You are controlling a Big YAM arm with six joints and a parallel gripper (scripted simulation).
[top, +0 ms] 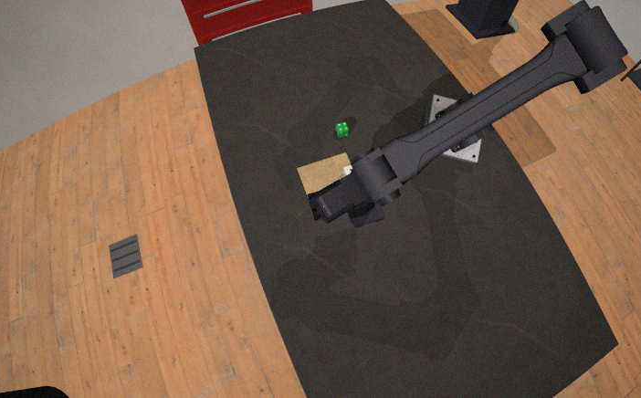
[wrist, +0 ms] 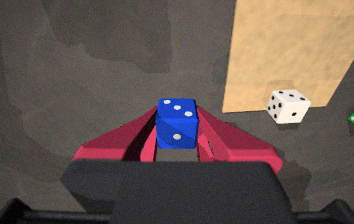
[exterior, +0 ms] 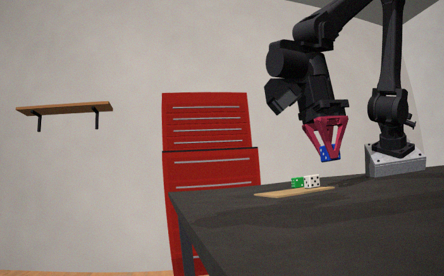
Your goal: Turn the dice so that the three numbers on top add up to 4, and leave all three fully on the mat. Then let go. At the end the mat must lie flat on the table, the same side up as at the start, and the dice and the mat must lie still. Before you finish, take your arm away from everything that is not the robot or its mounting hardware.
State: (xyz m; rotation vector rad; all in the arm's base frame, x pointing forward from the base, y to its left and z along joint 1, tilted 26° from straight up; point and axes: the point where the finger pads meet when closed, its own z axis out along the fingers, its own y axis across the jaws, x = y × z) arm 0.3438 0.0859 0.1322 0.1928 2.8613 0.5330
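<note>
The tan mat lies 20 mm ahead of my hand, 130 mm to the right of it and 70 mm below it. Also, from my hand: blue die right at my hand; white die 40 mm behind, 130 mm to the right, 50 mm below; green die 70 mm behind, 260 mm to the right, 50 mm below.
</note>
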